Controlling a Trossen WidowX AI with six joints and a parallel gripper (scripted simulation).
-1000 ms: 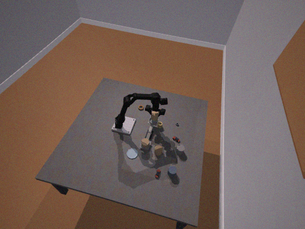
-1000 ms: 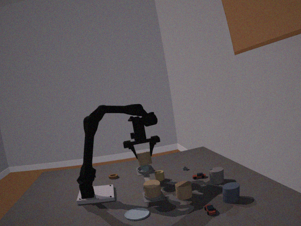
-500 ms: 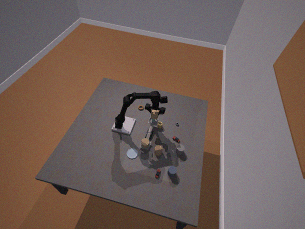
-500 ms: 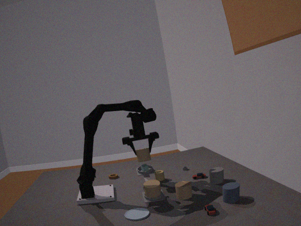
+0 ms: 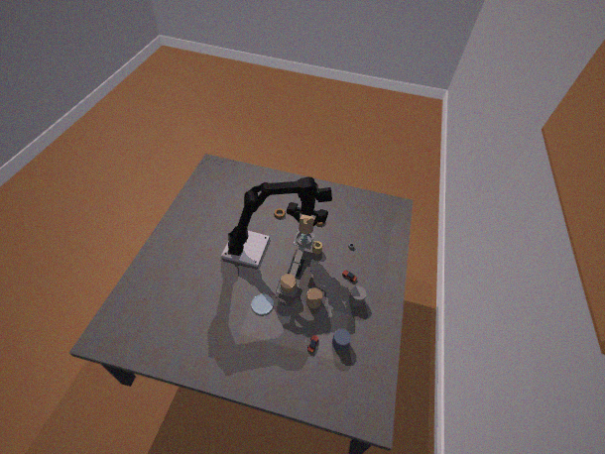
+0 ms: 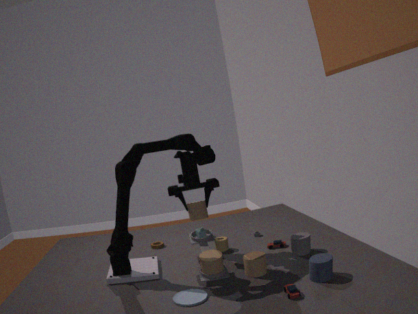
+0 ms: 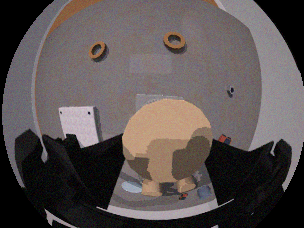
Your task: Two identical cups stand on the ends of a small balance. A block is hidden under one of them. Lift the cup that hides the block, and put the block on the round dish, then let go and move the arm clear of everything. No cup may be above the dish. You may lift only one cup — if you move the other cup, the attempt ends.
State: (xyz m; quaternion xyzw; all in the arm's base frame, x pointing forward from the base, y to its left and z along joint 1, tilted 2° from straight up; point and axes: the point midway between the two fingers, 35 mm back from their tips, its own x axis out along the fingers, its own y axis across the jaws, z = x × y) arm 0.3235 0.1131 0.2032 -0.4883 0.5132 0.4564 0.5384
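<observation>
Right now my gripper tip is 1 cm to the left of the pale green block and 9 cm above it. The rest, counted from my gripper tip: small balance 1 cm behind, 14 cm to the right, 16 cm below; balance beam 1 cm behind, 14 cm to the right, 14 cm below; small tan cylinder 7 cm ahead, 1 cm to the right, 16 cm below.
</observation>
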